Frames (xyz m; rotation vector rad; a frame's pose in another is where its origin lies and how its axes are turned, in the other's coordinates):
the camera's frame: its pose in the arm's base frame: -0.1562 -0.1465 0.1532 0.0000 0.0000 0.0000
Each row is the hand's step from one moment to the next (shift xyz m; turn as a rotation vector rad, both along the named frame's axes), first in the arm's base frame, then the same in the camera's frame.
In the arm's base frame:
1: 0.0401 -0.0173 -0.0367 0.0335 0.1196 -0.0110
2: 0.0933 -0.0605 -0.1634 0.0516 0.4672 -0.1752
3: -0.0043 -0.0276 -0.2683 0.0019 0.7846 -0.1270
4: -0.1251 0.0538 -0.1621 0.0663 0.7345 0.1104
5: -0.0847 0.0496 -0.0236 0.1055 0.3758 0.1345
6: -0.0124 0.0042 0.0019 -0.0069 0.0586 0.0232
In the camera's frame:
1: 0.0401 -0.0173 -0.0367 0.0335 0.1196 -0.0110
2: 0.0933 -0.0605 -0.1634 0.0516 0.4672 -0.1752
3: -0.0043 -0.0276 -0.2683 0.0019 0.7846 -0.1270
4: -0.1251 0.0538 -0.1621 0.0663 0.7345 0.1104
5: -0.0847 0.0496 -0.0236 0.1055 0.3758 0.1345
6: -0.0124 0.0042 0.0019 -0.0069 0.0586 0.0232

